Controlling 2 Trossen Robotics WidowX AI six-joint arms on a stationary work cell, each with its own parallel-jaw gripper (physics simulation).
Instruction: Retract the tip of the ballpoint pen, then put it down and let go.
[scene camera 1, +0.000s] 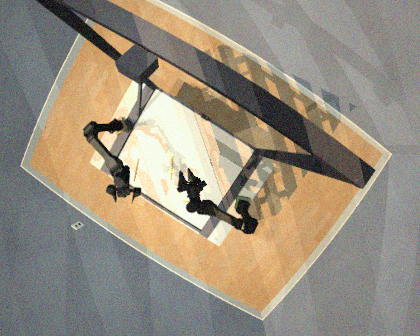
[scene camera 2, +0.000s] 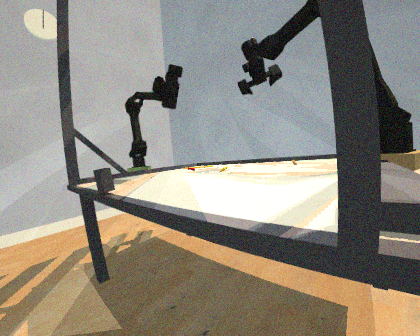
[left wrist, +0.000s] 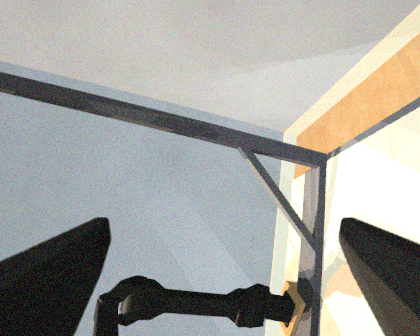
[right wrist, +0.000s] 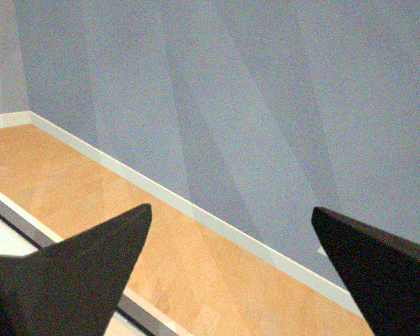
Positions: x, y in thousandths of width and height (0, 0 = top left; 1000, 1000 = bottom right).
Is my right gripper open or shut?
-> Open.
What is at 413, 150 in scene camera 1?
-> A dark overhead beam.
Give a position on a table edge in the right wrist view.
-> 68, 689
